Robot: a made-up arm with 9 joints. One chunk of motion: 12 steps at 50 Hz.
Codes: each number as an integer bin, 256 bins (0 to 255) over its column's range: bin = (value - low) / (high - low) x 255, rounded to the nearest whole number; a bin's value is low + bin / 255 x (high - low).
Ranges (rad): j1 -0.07..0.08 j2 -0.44..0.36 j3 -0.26..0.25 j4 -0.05..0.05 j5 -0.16..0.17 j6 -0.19..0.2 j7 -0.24..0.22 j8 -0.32..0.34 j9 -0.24..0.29
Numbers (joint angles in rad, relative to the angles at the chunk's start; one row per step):
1: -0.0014 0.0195 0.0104 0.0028 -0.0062 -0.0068 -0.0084 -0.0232 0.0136
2: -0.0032 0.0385 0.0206 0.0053 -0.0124 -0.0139 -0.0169 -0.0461 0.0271
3: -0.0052 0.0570 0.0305 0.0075 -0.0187 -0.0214 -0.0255 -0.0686 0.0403
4: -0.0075 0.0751 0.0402 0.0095 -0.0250 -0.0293 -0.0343 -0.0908 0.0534
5: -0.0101 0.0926 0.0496 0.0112 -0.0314 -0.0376 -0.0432 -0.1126 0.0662
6: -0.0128 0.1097 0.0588 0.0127 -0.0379 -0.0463 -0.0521 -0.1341 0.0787
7: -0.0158 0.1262 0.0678 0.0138 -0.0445 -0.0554 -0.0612 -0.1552 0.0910
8: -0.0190 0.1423 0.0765 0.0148 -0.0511 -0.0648 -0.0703 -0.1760 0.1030
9: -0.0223 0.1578 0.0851 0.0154 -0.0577 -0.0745 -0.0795 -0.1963 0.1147
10: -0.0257 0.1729 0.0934 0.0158 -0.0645 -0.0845 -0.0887 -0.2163 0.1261
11: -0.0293 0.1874 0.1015 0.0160 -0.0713 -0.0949 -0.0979 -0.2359 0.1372
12: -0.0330 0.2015 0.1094 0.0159 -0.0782 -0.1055 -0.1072 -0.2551 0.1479
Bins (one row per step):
1: 117 146 135 135 119 120 128 115 122
2: 114 153 140 141 114 115 124 106 129
3: 110 158 145 147 109 110 119 97 135
4: 106 164 150 152 104 105 114 89 141
5: 102 170 155 156 99 100 109 80 147
6: 97 175 159 160 94 94 104 72 153
7: 92 180 164 163 89 88 99 64 159
8: 87 186 168 165 84 82 94 56 165
9: 81 191 173 167 79 76 89 48 171
10: 75 195 177 168 74 69 84 40 176
11: 69 200 181 168 69 62 79 32 181
12: 63 204 185 168 63 55 74 25 187

